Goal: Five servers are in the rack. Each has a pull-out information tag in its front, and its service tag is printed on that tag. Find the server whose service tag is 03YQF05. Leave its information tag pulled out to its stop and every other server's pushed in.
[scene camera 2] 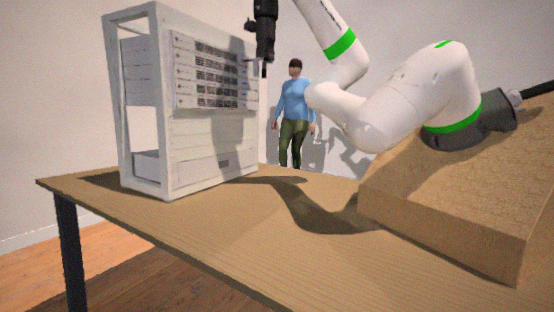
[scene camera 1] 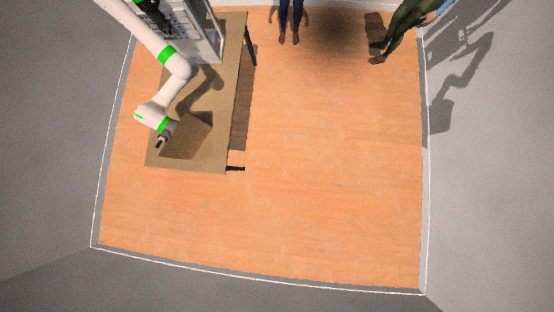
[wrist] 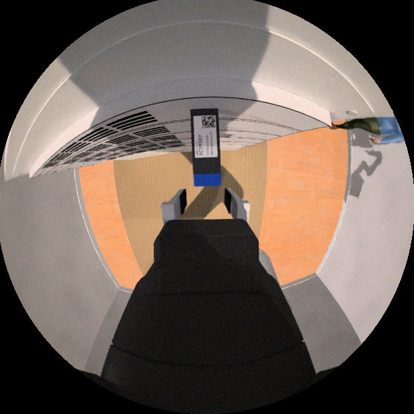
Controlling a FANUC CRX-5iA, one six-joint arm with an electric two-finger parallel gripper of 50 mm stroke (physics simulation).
Labels:
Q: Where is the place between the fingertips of the gripper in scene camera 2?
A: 259, 77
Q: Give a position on a white server rack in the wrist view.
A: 129, 96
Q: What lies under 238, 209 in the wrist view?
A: The gripper.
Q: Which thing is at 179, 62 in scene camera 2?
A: A white server rack.

